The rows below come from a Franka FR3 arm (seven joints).
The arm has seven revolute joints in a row. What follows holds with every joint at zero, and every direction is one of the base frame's. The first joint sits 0.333 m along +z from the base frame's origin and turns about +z. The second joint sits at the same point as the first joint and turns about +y. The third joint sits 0.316 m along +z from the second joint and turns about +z. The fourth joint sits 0.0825 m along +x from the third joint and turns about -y. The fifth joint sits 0.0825 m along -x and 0.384 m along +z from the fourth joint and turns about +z. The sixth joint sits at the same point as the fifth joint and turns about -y. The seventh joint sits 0.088 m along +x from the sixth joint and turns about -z. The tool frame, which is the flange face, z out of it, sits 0.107 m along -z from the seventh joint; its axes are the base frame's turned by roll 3.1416, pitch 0 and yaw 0 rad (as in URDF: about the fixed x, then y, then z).
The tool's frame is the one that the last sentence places.
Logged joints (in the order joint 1, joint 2, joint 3, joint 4, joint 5, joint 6, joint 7), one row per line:
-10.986 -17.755 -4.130 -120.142 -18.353 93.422 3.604
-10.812 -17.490 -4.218 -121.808 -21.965 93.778 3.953
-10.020 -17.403 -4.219 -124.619 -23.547 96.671 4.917
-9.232 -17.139 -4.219 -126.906 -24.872 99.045 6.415
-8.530 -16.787 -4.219 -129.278 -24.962 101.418 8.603
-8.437 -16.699 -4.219 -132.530 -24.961 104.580 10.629
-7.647 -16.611 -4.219 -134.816 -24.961 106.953 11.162
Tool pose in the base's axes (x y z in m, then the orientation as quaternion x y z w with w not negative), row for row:
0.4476 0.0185 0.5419 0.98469 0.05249 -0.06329 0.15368
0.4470 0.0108 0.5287 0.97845 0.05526 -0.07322 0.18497
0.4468 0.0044 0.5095 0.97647 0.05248 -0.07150 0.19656
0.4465 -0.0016 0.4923 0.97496 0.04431 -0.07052 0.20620
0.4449 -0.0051 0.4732 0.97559 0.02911 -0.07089 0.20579
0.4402 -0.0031 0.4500 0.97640 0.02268 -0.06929 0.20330
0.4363 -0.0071 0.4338 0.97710 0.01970 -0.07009 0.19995
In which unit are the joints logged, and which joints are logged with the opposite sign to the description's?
The joints are logged in degrees. Opposite sign: joint 1.
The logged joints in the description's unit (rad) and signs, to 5 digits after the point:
0.19174 -0.30988 -0.07208 -2.09687 -0.32032 1.63052 0.06290
0.18870 -0.30526 -0.07362 -2.12595 -0.38336 1.63673 0.06899
0.17488 -0.30374 -0.07364 -2.17501 -0.41097 1.68723 0.08582
0.16113 -0.29913 -0.07364 -2.21493 -0.43410 1.72866 0.11196
0.14888 -0.29299 -0.07364 -2.25633 -0.43567 1.77008 0.15015
0.14725 -0.29145 -0.07364 -2.31308 -0.43565 1.82527 0.18551
0.13347 -0.28992 -0.07364 -2.35298 -0.43565 1.86668 0.19481

